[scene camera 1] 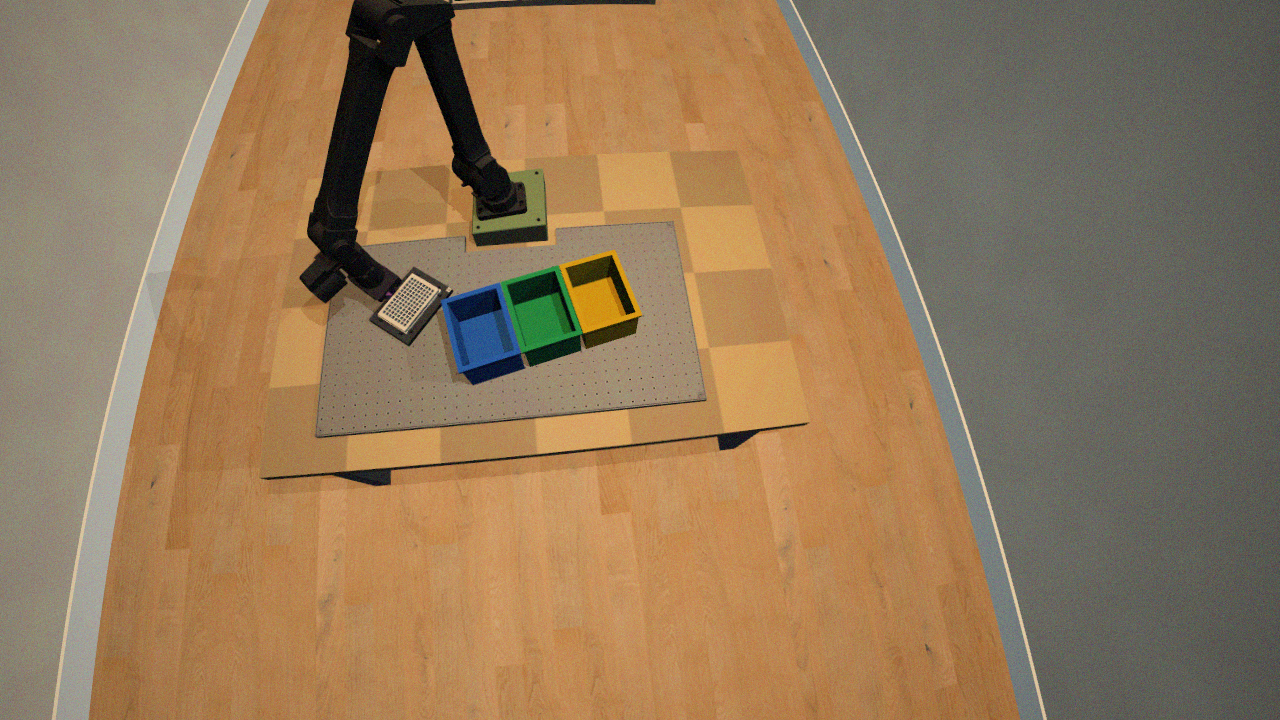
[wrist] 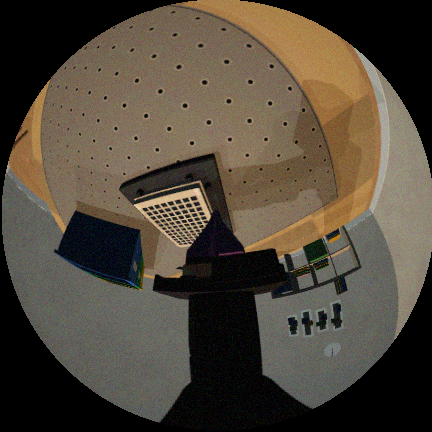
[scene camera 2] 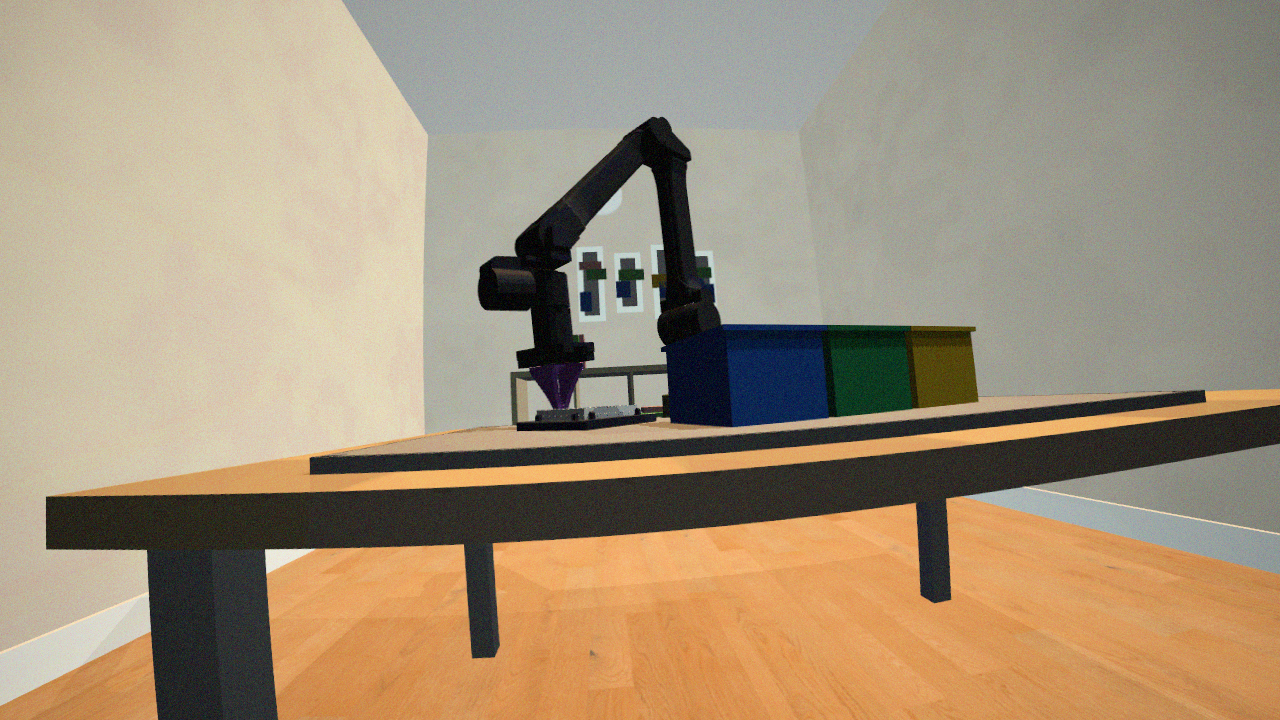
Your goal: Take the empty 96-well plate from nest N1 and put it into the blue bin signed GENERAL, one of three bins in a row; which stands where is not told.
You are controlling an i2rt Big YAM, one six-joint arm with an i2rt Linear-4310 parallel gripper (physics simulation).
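Places are measured from the arm's base along level axes (x left, y back, z up), in centimetres.
Where they show: gripper, fingertip midpoint: [scene camera 1: 393,296] [wrist: 216,213]; arm's base, origin of the base link: [scene camera 1: 501,203].
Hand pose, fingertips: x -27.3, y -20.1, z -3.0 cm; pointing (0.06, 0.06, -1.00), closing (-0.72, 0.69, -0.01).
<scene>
Things, the pixels of their top centre, and the offset from my fingertips. Level surfaces: height alone.
- pale 96-well plate, middle of its top: [scene camera 2: 589,407] [wrist: 184,227] [scene camera 1: 408,301] dy -2.5, dx +4.0, dz +1.0 cm
- dark nest, middle of its top: [scene camera 2: 589,410] [wrist: 185,224] [scene camera 1: 408,302] dy -2.4, dx +3.9, dz +0.5 cm
- grey pegboard, its level: dz -1.7 cm
The pale 96-well plate [scene camera 1: 409,302] [scene camera 2: 613,411] [wrist: 177,215] lies in the dark nest [scene camera 1: 407,337] [scene camera 2: 586,424] [wrist: 212,170] at the left of the pegboard. No nest label is readable. My gripper [scene camera 1: 390,293] [scene camera 2: 560,407] [wrist: 216,213] is shut and empty, pointing down, with its purple tips at one long side of the plate; whether they touch it I cannot tell. The blue bin [scene camera 1: 483,333] [scene camera 2: 774,376] [wrist: 102,242] stands at the left end of the bin row, closest to the nest. Its inside shows no plate, and its sign is not readable.
The green bin [scene camera 1: 543,313] [scene camera 2: 868,371] and the yellow bin [scene camera 1: 602,300] [scene camera 2: 941,367] stand right of the blue one. The row is on the grey pegboard [scene camera 1: 572,394]. My arm's green base block [scene camera 1: 532,210] is at the table's back edge.
</scene>
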